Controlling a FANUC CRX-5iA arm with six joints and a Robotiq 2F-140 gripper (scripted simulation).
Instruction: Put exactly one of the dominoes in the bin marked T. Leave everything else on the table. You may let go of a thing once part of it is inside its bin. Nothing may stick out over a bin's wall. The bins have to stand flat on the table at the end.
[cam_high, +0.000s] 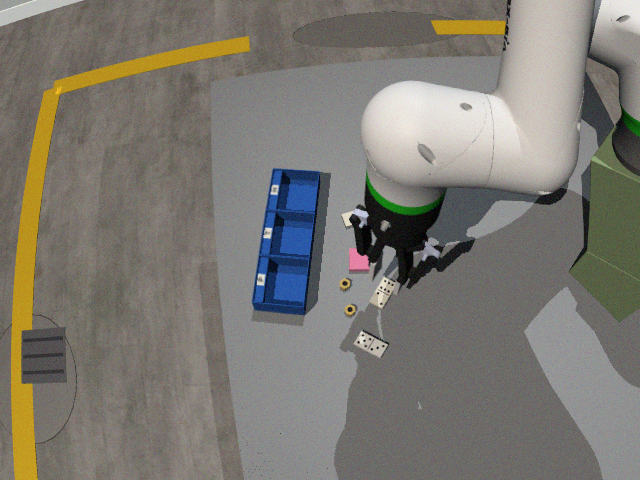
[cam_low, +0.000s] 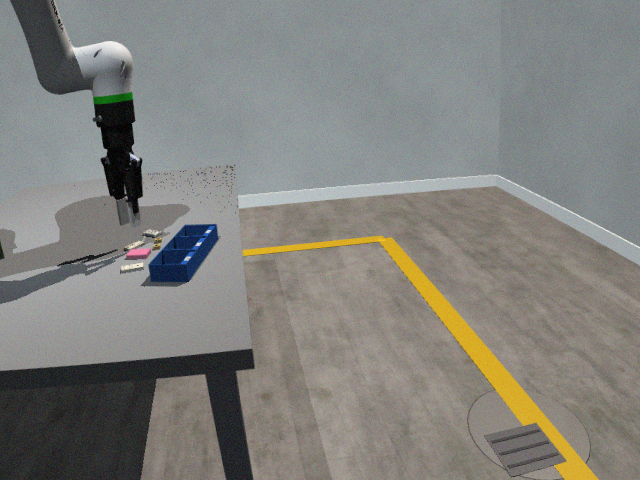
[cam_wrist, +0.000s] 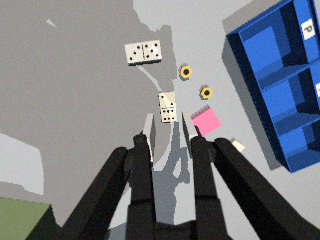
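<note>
My hand is 90 mm above the white domino. From my hand the other things lie so: pink block: 20 mm ahead, 60 mm to the right, 90 mm below; then blue three-part bin strip: 140 mm ahead, 120 mm to the right, 70 mm below.
</note>
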